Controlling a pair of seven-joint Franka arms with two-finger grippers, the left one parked.
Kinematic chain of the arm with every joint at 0, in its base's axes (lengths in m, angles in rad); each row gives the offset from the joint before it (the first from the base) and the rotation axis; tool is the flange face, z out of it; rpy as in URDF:
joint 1: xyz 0 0 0.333 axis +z
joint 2: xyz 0 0 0 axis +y
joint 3: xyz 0 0 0.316 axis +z
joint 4: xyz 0.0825 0 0 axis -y
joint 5: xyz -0.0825 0 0.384 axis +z
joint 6: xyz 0 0 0 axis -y
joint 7: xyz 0.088 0 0 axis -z
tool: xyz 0 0 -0.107 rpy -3.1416 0 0
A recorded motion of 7 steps. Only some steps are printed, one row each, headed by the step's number.
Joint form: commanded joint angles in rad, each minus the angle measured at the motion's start. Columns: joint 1, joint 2, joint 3, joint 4, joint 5, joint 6, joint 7.
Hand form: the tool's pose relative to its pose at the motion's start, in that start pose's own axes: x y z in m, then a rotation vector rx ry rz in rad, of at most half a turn. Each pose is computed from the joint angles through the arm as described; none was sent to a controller.
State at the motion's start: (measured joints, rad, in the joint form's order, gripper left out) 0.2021 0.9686 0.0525 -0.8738 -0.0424 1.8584 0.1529
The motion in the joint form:
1: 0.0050 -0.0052 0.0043 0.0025 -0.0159 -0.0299 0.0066
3: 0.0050 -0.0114 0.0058 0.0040 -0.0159 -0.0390 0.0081
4: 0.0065 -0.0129 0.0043 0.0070 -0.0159 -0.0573 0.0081
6: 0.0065 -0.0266 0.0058 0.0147 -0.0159 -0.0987 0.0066
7: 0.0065 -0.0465 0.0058 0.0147 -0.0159 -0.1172 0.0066
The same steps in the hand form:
1: -0.0033 -0.0041 -0.0028 -0.0153 -0.0199 -0.0050
3: -0.0040 -0.0047 -0.0076 -0.0146 -0.0214 -0.0042
4: -0.0056 -0.0048 -0.0086 -0.0182 -0.0348 -0.0045
6: -0.0090 -0.0047 -0.0196 -0.0209 -0.0546 -0.0062
7: -0.0110 -0.0044 -0.0336 -0.0216 -0.0531 -0.0060

